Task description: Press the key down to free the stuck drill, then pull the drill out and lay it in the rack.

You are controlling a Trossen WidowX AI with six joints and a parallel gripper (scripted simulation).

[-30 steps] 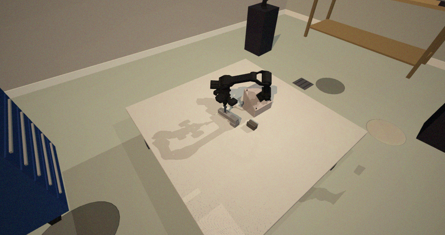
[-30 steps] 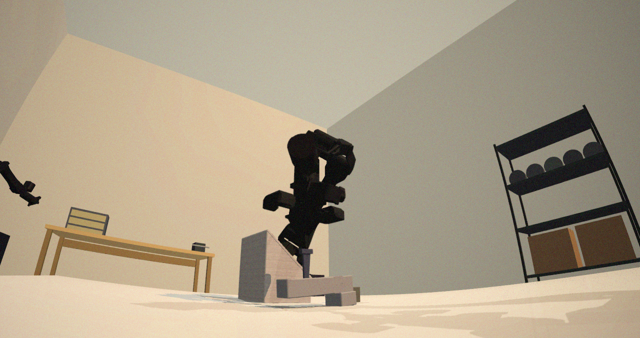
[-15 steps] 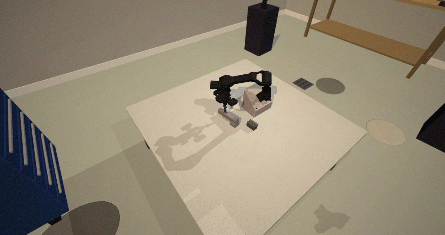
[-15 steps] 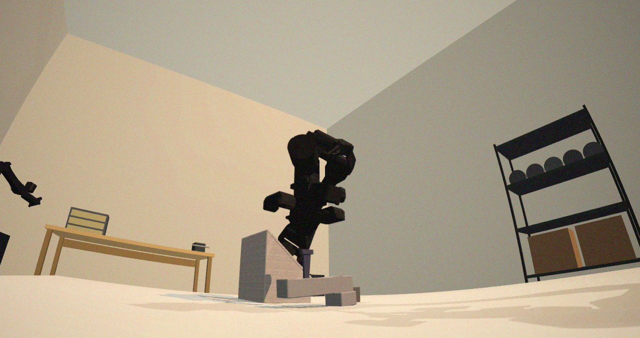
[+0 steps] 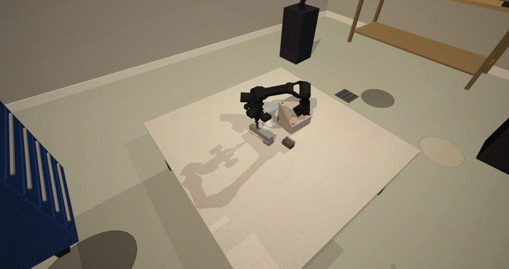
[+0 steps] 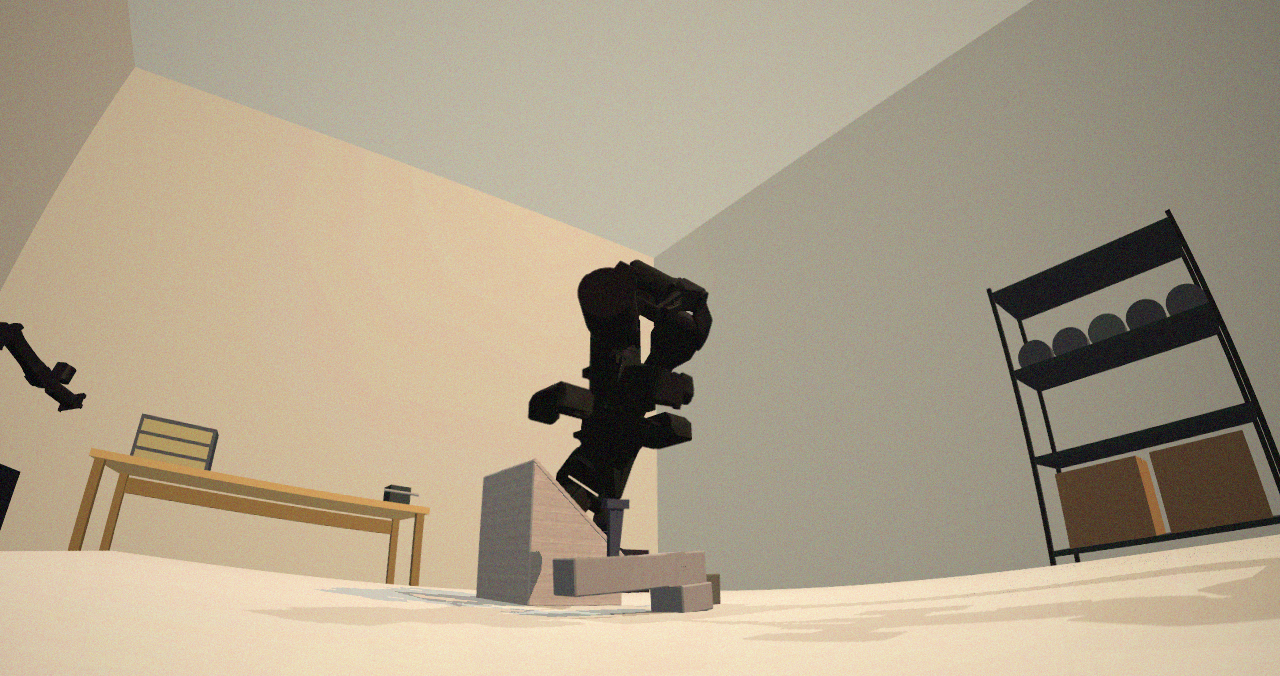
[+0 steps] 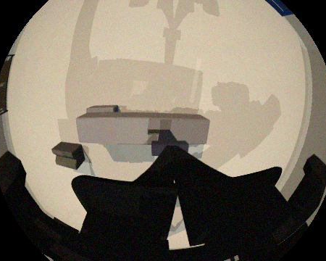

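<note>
My gripper tip is now 3 cm above the dark key. Round my gripper tip: small dark grey block: 9 cm behind, 20 cm to the left, 10 cm below; drill: 1 cm behind, 6 cm to the left, 7 cm below.
</note>
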